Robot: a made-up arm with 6 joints.
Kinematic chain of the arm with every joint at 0, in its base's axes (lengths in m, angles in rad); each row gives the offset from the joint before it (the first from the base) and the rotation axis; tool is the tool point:
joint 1: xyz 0 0 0.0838 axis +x
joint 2: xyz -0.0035 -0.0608 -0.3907 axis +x
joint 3: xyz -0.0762 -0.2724 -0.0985 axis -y
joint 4: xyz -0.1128 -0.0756 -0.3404 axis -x
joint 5: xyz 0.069 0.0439 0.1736 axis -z
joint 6: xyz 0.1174 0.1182 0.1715 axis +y
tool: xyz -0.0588 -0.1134 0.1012
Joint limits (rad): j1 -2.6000..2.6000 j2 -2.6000..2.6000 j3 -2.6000..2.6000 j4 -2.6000..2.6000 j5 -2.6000..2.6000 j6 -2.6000..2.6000
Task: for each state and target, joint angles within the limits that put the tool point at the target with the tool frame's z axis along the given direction. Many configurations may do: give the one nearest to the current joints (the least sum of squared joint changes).
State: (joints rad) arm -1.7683 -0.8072 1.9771 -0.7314 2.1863 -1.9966
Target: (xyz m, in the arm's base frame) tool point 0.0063 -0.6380 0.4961 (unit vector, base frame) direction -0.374 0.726 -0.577
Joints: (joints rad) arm -1.3687 0.0033 1.5680 -0.5437 2.2052 -1.6181
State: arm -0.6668 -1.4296 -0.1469 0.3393 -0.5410 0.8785
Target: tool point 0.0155 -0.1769 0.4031 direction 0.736 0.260 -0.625
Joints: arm -1.1543 -0.8735 -0.4268 -0.7271 -1.0724 1.2897
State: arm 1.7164 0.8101 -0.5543 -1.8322 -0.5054 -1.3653
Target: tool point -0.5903 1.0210 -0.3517 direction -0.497 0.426 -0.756
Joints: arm 1.6636 0.7313 -1.4962 -2.0961 0.0088 -0.3066
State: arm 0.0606 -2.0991 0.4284 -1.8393 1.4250 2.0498
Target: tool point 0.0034 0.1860 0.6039 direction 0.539 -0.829 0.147
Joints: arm -0.5593 -2.4655 -0.0378 -2.2347 0.8866 2.0925
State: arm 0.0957 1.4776 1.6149 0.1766 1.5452 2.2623
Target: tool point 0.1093 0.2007 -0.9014 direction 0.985 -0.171 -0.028
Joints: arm -0.0272 1.8862 1.6869 -0.5607 1.4608 2.6000
